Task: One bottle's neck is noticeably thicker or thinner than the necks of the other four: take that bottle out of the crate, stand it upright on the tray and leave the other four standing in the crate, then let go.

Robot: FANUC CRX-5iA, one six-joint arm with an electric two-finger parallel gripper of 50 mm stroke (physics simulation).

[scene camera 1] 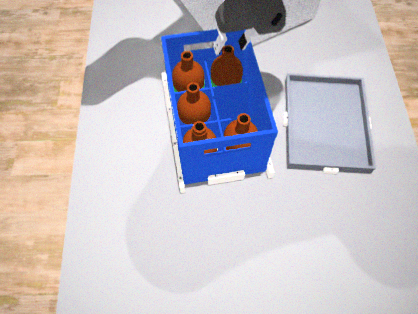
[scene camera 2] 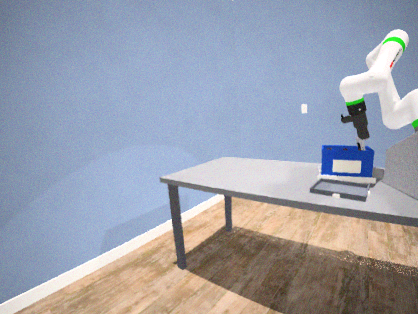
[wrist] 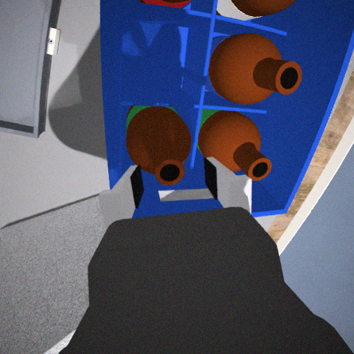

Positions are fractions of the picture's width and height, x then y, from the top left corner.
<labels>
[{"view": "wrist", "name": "my gripper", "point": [0.49,0.49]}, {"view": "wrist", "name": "bottle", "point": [0.70,0.19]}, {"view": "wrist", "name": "bottle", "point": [0.65,0.39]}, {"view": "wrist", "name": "bottle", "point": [0.44,0.39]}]
</labels>
